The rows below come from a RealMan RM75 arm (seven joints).
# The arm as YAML. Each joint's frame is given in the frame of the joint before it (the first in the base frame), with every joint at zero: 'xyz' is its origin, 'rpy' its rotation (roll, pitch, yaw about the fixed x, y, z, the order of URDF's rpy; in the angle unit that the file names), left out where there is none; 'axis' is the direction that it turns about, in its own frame. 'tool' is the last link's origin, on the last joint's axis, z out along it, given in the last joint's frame.
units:
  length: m
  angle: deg
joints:
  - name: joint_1
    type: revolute
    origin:
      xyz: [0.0, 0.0, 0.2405]
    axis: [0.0, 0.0, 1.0]
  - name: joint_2
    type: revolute
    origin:
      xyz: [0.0, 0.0, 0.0]
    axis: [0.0, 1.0, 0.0]
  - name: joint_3
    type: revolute
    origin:
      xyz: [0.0, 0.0, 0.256]
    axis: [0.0, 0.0, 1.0]
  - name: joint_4
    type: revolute
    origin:
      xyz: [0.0, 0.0, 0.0]
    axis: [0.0, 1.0, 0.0]
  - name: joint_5
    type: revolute
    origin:
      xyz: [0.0, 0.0, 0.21]
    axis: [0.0, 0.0, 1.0]
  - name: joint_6
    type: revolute
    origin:
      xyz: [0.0, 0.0, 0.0]
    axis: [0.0, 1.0, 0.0]
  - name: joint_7
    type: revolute
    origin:
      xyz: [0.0, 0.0, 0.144]
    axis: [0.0, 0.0, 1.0]
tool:
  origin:
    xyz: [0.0, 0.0, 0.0]
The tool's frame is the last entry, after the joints.
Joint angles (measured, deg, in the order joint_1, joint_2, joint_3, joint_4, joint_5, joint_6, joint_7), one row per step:
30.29, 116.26, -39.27, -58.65, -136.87, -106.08, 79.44
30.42, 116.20, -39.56, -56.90, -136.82, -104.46, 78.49
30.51, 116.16, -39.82, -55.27, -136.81, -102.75, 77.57
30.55, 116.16, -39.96, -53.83, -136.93, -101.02, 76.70
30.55, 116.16, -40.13, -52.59, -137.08, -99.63, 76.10
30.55, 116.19, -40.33, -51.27, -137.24, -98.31, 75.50
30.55, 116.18, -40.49, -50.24, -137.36, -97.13, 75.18
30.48, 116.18, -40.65, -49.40, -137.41, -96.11, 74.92
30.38, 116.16, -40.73, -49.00, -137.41, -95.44, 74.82
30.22, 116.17, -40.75, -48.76, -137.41, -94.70, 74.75
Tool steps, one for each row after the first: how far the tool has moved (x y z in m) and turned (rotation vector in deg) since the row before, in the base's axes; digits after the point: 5 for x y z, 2 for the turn. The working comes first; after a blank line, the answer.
Tool pose at each row, in the base's axes (x y z in m, rotation vector in deg; the steps are taken from these numbers as rounded here):
0.27156, 0.31142, 0.06061, -172.45, 17.97, 5.33
0.27453, 0.31317, 0.05582, -172.21, 17.83, 5.43
0.27775, 0.31488, 0.05127, -171.82, 17.74, 5.34
0.28135, 0.31638, 0.04718, -171.26, 17.75, 5.03
0.28463, 0.31708, 0.04350, -170.92, 18.02, 4.68
0.28786, 0.31726, 0.03926, -170.74, 18.36, 4.39
0.29066, 0.31770, 0.03621, -170.43, 18.83, 4.03
0.29325, 0.31778, 0.03363, -170.12, 19.29, 3.74
0.29509, 0.31792, 0.03261, -169.78, 19.62, 3.48
0.29712, 0.31819, 0.03201, -169.23, 19.96, 3.17

0.00297, 0.00175, -0.00479, 0.26, 0.04, 0.07
0.00322, 0.00171, -0.00455, 0.39, -0.09, 0.02
0.00360, 0.00150, -0.00409, 0.54, -0.25, -0.07
0.00328, 0.00070, -0.00368, 0.29, -0.24, -0.23
0.00323, 0.00018, -0.00424, 0.12, -0.19, -0.25
0.00280, 0.00044, -0.00305, 0.23, -0.24, -0.36
0.00259, 0.00008, -0.00258, 0.24, -0.19, -0.35
0.00184, 0.00014, -0.00102, 0.28, -0.18, -0.26
0.00203, 0.00027, -0.00060, 0.48, -0.24, -0.29

